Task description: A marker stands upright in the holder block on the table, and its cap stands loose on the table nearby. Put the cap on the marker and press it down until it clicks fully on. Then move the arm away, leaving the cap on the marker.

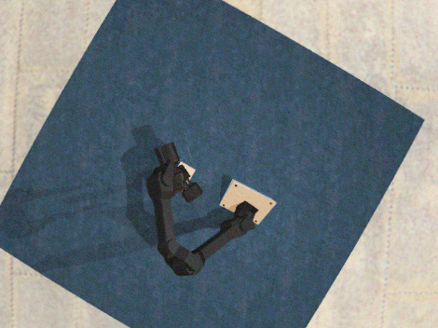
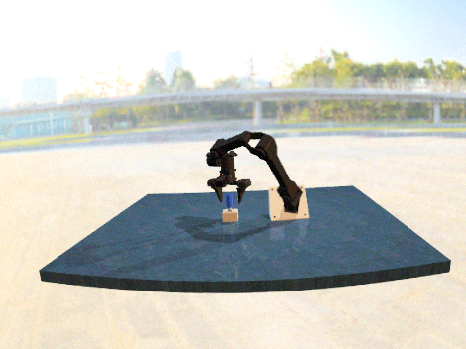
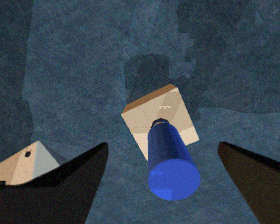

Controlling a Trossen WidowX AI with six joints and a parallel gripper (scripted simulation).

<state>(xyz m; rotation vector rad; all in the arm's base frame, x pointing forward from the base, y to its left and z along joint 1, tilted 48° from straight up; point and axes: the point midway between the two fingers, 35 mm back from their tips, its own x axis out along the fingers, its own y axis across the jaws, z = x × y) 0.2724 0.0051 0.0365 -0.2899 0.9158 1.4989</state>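
My gripper tip is 10 mm below the blue cap.
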